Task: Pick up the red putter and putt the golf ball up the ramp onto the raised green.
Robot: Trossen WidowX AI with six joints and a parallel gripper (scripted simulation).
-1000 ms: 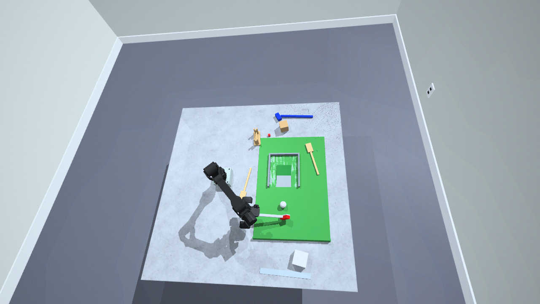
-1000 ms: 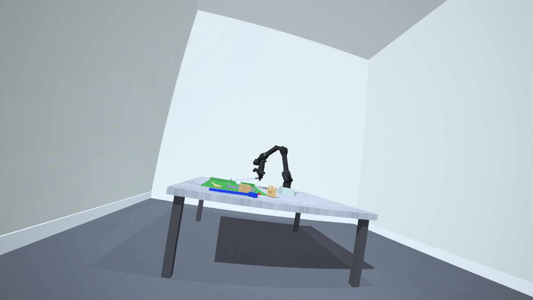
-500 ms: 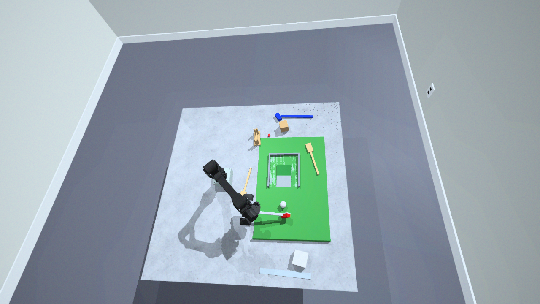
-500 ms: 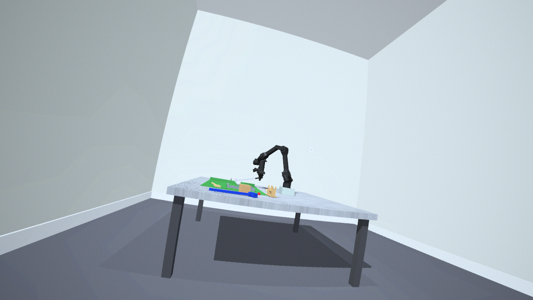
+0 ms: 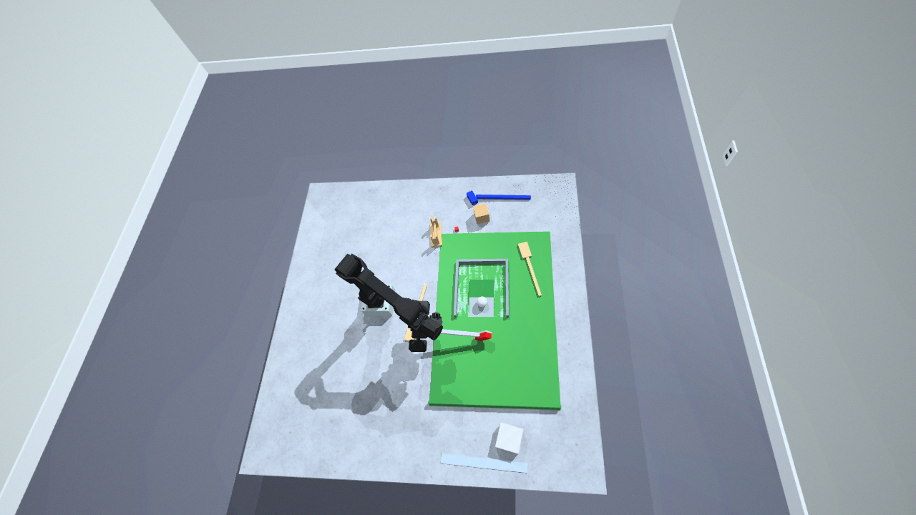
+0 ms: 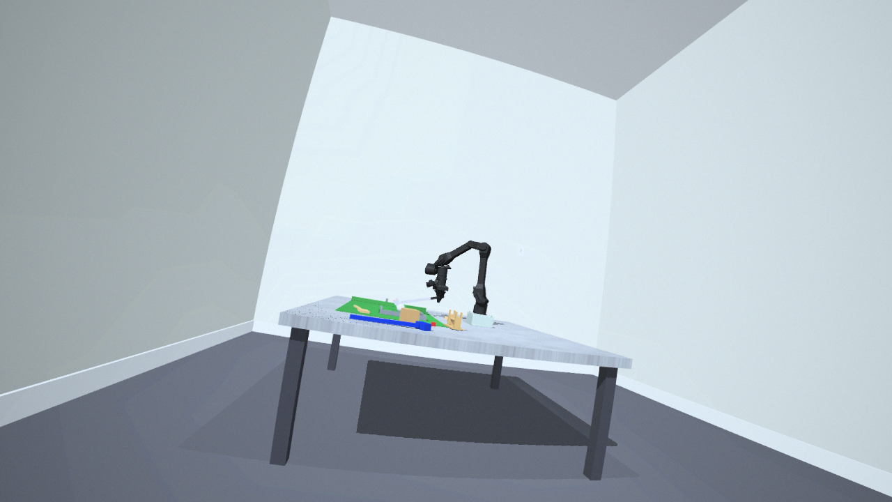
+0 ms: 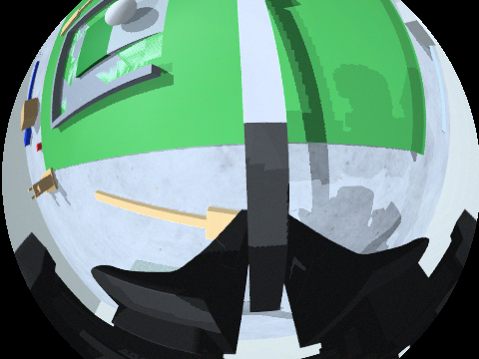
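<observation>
Now: gripper tip 12 cm short of the red putter and 1 cm above it. From my gripper tip the other things lie so: green mat (27 cm ahead, 10 cm to the left, 8 cm below); then wooden stand (47 cm to the left, 5 cm below, 3 cm ahead); then white golf ball (22 cm ahead, 12 cm to the left, 6 cm below).
</observation>
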